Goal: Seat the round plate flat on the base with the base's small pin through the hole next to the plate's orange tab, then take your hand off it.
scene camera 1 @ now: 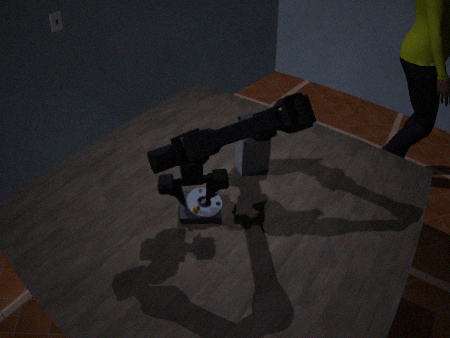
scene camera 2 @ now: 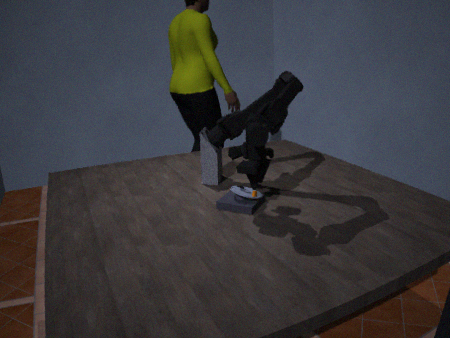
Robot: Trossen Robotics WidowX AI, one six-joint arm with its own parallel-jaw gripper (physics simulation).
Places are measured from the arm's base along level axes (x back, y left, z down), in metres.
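Pixels of known places: gripper, fingertip midpoint: (scene camera 1: 196, 204) (scene camera 2: 257, 186); arm's base, link origin: (scene camera 2: 211, 139).
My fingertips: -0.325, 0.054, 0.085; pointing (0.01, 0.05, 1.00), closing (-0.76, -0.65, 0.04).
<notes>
For each thing: its middle in the pictures, then the offset to it from my fingertips, as dx, dy, dz. Level surfaces: height alone.
- round white plate, body centre: (scene camera 1: 204, 200) (scene camera 2: 247, 189) +0.048, -0.016, +0.027
- dark square base, body centre: (scene camera 1: 200, 204) (scene camera 2: 241, 198) +0.048, -0.036, +0.056
- orange tab, body centre: (scene camera 1: 195, 209) (scene camera 2: 254, 193) +0.003, -0.009, +0.026
- wooden table, surface height: dz +0.076
The round white plate (scene camera 1: 212, 210) (scene camera 2: 239, 190) lies over the dark square base (scene camera 1: 201, 219) (scene camera 2: 234, 204). In scene camera 2 it looks tilted, its side by the orange tab (scene camera 1: 195, 209) (scene camera 2: 254, 193) lower, with a gap between its far left edge and the base. A dark round part shows at the plate's middle. The tab is at the front left in scene camera 1. The small pin cannot be made out. My gripper (scene camera 1: 196, 201) (scene camera 2: 256, 187) is open and points down over the plate, its fingers apart with nothing between them. Whether a fingertip touches the plate cannot be told.
A grey speckled block (scene camera 1: 253, 157) (scene camera 2: 211, 165) stands upright behind the base, near the arm's mount. The arm reaches above it. Dark arm shadows lie across the wooden table (scene camera 1: 100, 210) (scene camera 2: 125, 240). A person in a yellow-green top (scene camera 1: 424, 45) (scene camera 2: 192, 55) stands beyond the table.
</notes>
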